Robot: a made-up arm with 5 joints.
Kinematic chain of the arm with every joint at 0, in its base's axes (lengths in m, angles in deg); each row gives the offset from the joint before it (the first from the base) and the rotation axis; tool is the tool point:
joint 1: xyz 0 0 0.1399 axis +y
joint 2: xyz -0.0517 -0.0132 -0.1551 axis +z
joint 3: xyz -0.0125 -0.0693 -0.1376 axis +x
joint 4: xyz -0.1 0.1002 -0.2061 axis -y
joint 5: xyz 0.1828 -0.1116 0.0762 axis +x
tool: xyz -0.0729 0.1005 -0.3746
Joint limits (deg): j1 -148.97..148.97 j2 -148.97..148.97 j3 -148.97..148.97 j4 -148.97..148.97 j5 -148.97..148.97
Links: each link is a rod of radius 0.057 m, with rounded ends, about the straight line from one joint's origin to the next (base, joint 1, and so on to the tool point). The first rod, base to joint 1, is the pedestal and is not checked.
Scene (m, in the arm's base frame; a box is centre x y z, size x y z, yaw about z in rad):
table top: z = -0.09
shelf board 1: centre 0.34 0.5 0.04 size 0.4 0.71 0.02 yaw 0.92
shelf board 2: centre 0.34 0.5 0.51 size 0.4 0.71 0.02 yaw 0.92
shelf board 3: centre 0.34 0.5 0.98 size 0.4 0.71 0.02 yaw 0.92
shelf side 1: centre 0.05 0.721 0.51 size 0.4 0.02 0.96 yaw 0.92
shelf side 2: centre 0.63 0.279 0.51 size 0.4 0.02 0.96 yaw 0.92
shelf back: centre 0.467 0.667 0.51 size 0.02 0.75 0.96 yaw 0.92
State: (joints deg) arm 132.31 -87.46 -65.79 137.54 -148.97
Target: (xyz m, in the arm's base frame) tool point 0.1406 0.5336 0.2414
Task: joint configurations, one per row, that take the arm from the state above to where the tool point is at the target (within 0.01 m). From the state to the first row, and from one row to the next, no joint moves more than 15 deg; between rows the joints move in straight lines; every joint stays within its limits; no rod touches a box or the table.
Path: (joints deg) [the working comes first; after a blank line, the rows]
Joints at the target: 138.26 -116.46 -88.01 120.91 -142.26
Straight joint move there: touches shelf board 2.

1: 119.50 -80.68 -66.38 134.69 -137.06
2: 106.69 -73.90 -66.98 131.83 -125.14
3: 103.48 -74.35 -72.99 117.13 -129.91
4: 100.26 -74.80 -79.01 102.43 -134.67
5: 97.05 -75.26 -85.02 87.72 -139.44
6: 93.83 -75.71 -91.04 73.02 -144.20
7: 90.61 -76.17 -97.05 58.31 -148.97
8: 100.14 -84.23 -95.24 70.83 -147.63
9: 109.67 -92.28 -93.44 83.35 -146.28
10: 119.20 -100.34 -91.63 95.87 -144.94
11: 128.73 -108.40 -89.82 108.39 -143.60
12: 138.26 -116.46 -88.01 120.91 -142.26

